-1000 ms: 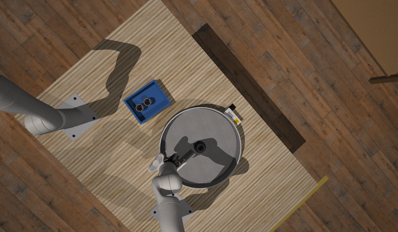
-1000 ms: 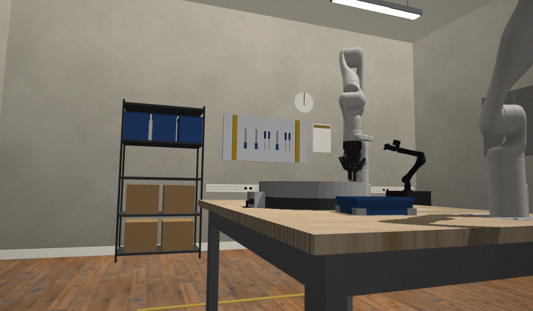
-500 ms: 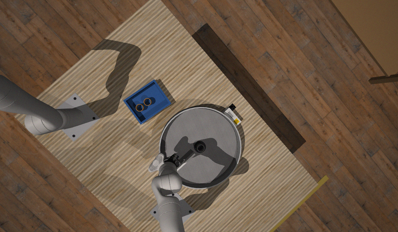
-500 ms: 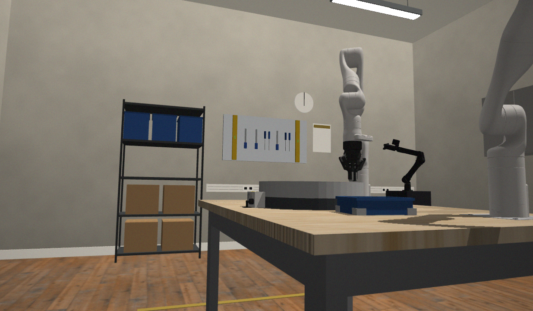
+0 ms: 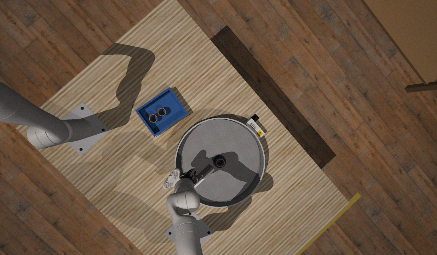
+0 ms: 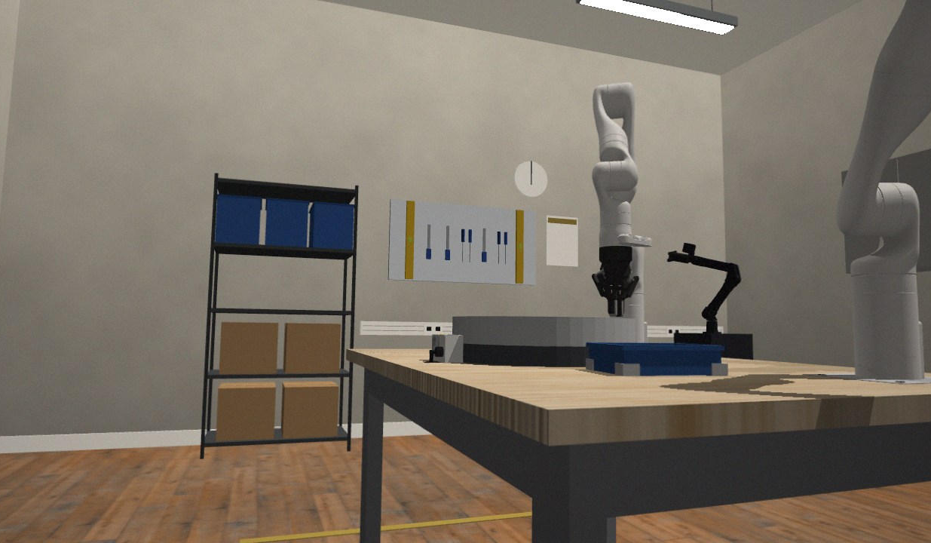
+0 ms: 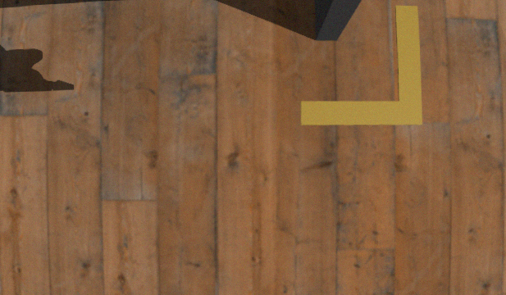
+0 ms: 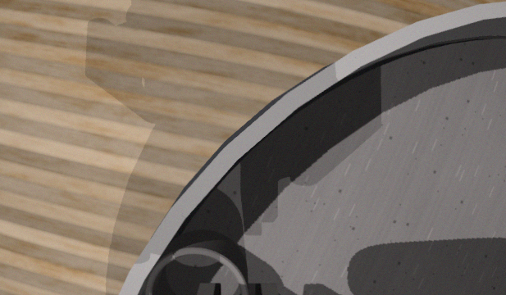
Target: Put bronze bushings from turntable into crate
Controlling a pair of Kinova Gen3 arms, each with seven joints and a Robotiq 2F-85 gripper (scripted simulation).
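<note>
Right now my right hand is 160 mm short of the round grey turntable, 70 mm to the left of it and 70 mm above it. Round my right hand: blue crate 280 mm to the left, 120 mm ahead, 100 mm below.
</note>
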